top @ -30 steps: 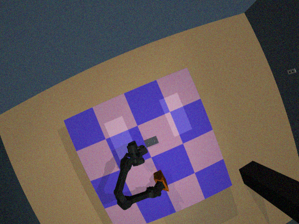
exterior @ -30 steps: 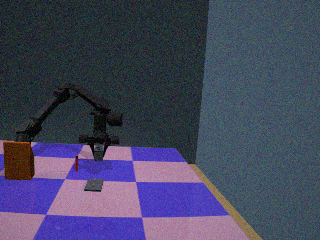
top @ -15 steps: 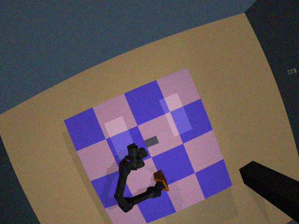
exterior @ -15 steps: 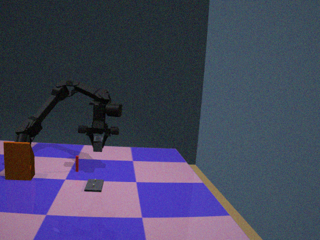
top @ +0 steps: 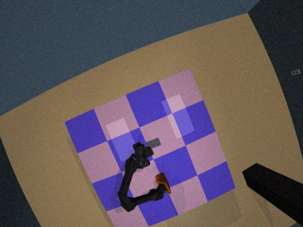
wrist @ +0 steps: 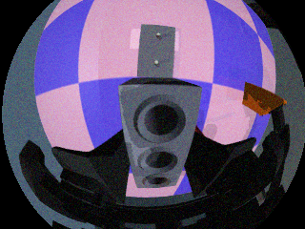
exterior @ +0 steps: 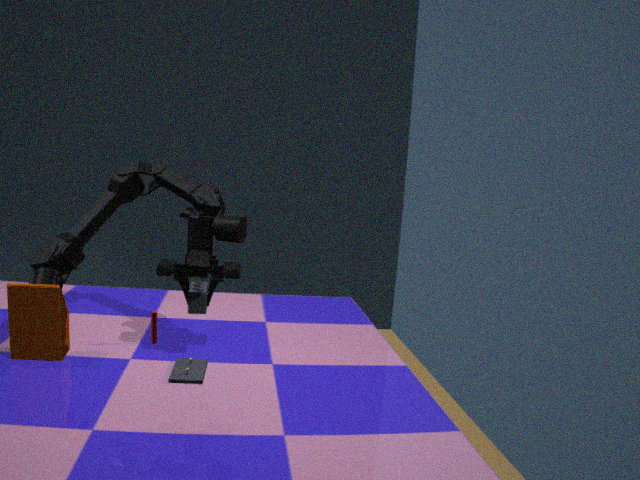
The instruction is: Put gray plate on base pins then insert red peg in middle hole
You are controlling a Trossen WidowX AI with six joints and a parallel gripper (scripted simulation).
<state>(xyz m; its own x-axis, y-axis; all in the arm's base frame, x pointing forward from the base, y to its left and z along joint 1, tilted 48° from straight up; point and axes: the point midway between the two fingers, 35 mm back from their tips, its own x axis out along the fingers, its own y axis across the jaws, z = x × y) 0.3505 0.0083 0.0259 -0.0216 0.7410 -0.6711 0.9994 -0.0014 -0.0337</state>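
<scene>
Now: the gray base 110 mm below my gripper tip, 100 mm to the right of it and 10 mm behind it. The rest, counted from my gripper tip: red peg 110 mm behind, 80 mm to the left, 80 mm below; then gray plate 30 mm above.
</scene>
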